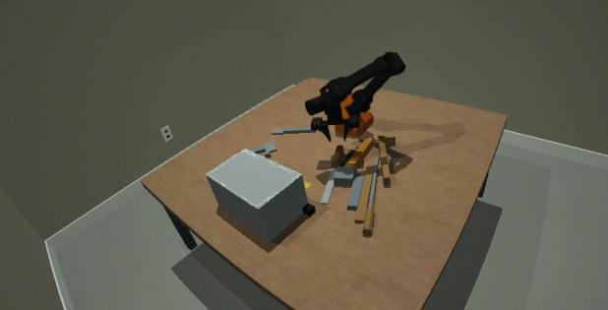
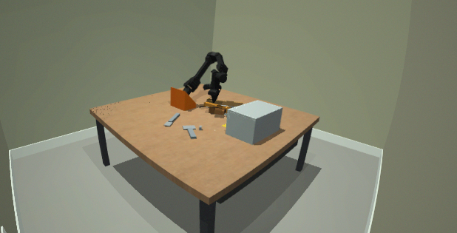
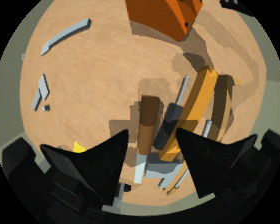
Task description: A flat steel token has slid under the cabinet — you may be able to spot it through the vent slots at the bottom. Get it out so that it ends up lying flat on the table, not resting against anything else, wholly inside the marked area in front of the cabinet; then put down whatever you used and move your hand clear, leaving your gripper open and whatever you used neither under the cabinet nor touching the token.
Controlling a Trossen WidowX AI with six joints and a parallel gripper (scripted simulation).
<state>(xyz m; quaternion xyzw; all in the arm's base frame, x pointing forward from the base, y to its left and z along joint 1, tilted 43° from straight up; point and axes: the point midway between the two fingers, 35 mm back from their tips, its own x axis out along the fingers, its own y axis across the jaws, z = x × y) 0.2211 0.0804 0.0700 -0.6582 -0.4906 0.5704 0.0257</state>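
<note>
Right now my gripper tip is 70 mm to the right of the orange bar, 60 mm above it and 50 mm past it. Round my gripper tip: grey block: 120 mm to the left, 90 mm ahead, 60 mm below; then wooden stick: 220 mm to the left, 100 mm ahead, 70 mm below; then grey t-piece: 330 mm to the right, 170 mm ahead, 70 mm below.
</note>
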